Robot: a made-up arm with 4 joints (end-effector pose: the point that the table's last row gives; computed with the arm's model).
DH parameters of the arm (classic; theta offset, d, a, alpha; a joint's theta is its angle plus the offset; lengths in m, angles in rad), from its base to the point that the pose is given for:
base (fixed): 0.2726 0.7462 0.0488 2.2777
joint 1: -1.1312 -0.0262 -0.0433 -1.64
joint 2: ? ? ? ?
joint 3: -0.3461 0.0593 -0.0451 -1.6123
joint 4: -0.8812 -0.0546 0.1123 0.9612
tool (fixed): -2.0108 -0.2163 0 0
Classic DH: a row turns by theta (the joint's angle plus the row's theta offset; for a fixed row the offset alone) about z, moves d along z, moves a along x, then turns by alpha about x.
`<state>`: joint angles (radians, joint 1 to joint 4).
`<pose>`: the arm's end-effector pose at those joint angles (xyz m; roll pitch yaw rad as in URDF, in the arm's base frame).
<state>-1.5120 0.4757 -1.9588 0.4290</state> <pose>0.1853 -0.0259 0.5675 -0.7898 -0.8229 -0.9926</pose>
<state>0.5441 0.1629 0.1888 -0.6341</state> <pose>0.2367 -0.0061 1.1469 2.0471 0.2559 -0.8581</pose>
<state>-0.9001 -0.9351 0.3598 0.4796</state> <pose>0.2585 0.1581 0.5227 -0.4716 -0.2290 0.2914</pose>
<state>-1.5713 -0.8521 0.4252 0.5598</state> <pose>0.0416 0.1635 0.4501 -0.3015 0.3317 0.7937</pose>
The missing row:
joint 2: 0.8329 0.1591 0.0183 -1.1943
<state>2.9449 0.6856 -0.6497 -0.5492</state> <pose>-0.3585 0.0463 0.5960 -1.7550 0.4615 -1.2328</pose>
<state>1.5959 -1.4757 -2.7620 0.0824</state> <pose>-0.0925 0.1558 0.8242 0.7727 0.3022 0.3413</pose>
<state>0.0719 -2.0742 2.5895 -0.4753</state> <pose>0.0933 0.1611 0.6516 -0.8563 0.7852 -1.2928</pose>
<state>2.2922 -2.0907 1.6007 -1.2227</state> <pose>-0.0232 -0.2812 0.9476 1.7686 0.9289 -2.1119</pose>
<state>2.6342 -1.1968 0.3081 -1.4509</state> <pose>-0.3724 0.0277 0.9436 -3.0875 0.8737 -2.3502</pose>
